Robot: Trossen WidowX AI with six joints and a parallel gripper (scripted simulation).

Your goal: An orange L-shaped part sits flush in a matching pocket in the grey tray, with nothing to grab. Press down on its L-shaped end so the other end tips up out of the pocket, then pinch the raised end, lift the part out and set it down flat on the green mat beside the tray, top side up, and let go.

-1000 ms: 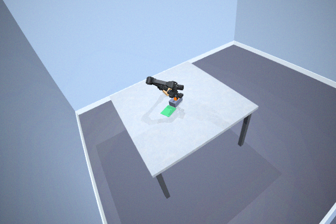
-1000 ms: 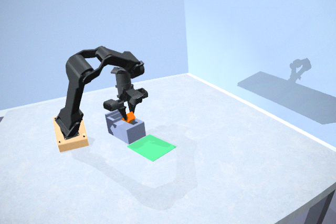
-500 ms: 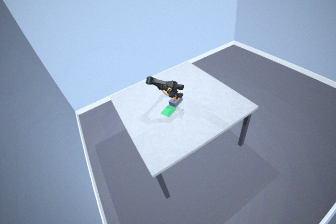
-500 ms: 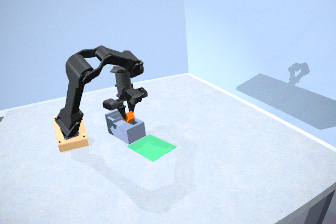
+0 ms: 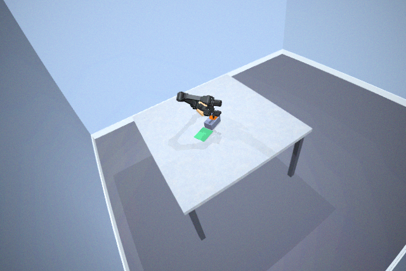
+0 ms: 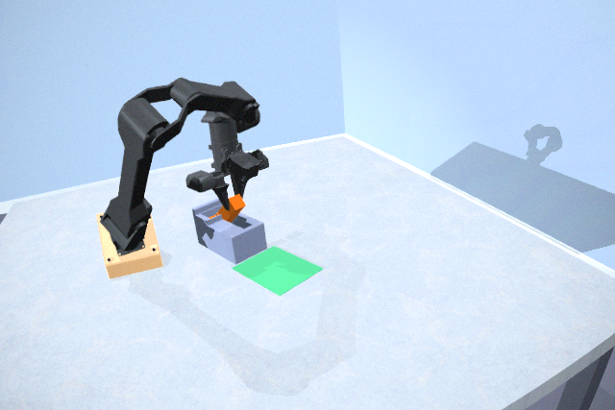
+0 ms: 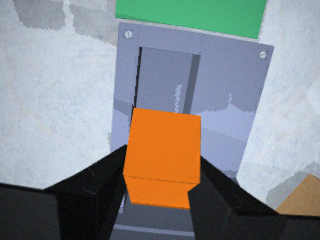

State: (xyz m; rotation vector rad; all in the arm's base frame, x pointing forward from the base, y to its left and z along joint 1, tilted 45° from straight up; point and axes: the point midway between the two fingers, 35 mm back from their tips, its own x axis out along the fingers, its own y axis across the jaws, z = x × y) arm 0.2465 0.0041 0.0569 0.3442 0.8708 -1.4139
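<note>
Now: the green mat 30 mm ahead of my gripper tip, 140 mm to the right of it and 110 mm below it. From my gripper tip the other things lie so: orange l-shaped part 30 mm behind, 30 mm to the left, 30 mm below.
</note>
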